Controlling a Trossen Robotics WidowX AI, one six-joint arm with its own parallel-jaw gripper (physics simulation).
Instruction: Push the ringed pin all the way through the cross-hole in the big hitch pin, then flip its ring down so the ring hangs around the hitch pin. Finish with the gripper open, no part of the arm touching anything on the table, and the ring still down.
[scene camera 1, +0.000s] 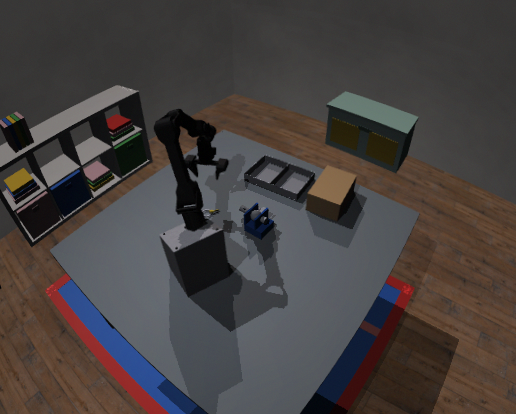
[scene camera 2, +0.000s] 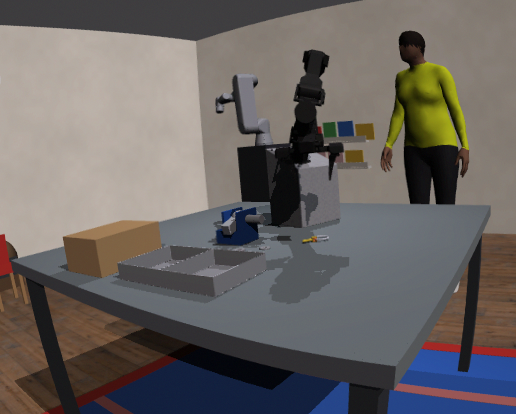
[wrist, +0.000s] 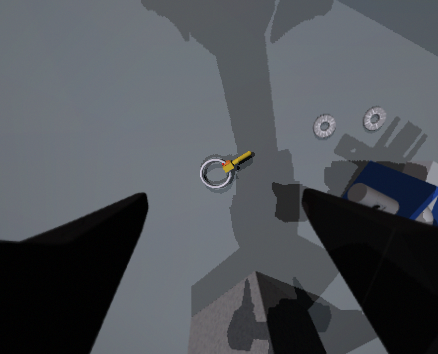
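Where they show: gripper, between the fingertips: (scene camera 1: 207, 178) (scene camera 2: 313, 181) (wrist: 226, 198); arm's base, origin of its link: (scene camera 1: 195, 225) (scene camera 2: 298, 159).
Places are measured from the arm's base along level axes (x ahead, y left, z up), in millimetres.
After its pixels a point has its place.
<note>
The ringed pin (scene camera 1: 212, 211) {x 219, y 199, z -210 mm} (scene camera 2: 315, 239) {x 219, y 213, z -214 mm} (wrist: 242, 158) {x 236, y 195, z -211 mm} lies flat on the table near the arm's pedestal, a yellow shaft with a pale metal ring at one end. The big hitch pin (scene camera 2: 254, 219) {x 299, y 58, z -149 mm} (wrist: 372, 199) {x 287, y 61, z -139 mm} is a thick grey cylinder lying horizontally in a blue holder (scene camera 1: 259, 230) {x 263, y -58, z -181 mm} (scene camera 2: 240, 237) {x 331, y 26, z -199 mm} (wrist: 400, 182) {x 323, y 25, z -160 mm}. A small dark mark shows on its side; whether it is the cross-hole I cannot tell. My gripper (scene camera 1: 206, 175) {x 239, y 234, z -48 mm} (wrist: 226, 198) {x 239, y 234, z -48 mm} is open and empty, high above the table. In the wrist view the ringed pin appears between and just beyond the fingertips.
Two pale washers (wrist: 318, 128) {x 327, y 128, z -218 mm} (wrist: 367, 120) {x 372, y 77, z -218 mm} lie beside the holder. A grey two-compartment tray (scene camera 1: 272, 189) {x 522, y 106, z -210 mm} (scene camera 2: 170, 280) {x 709, y 193, z -201 mm} and a brown box (scene camera 1: 330, 192) {x 610, y -168, z -122 mm} (scene camera 2: 112, 245) {x 719, y -48, z -149 mm} stand beyond it. The arm's pedestal (scene camera 1: 197, 260) {x -78, y -97, z -44 mm} (scene camera 2: 320, 195) {x -23, y 66, z -125 mm} (wrist: 220, 310) {x -26, y 67, z -192 mm} stands close to the ringed pin.
</note>
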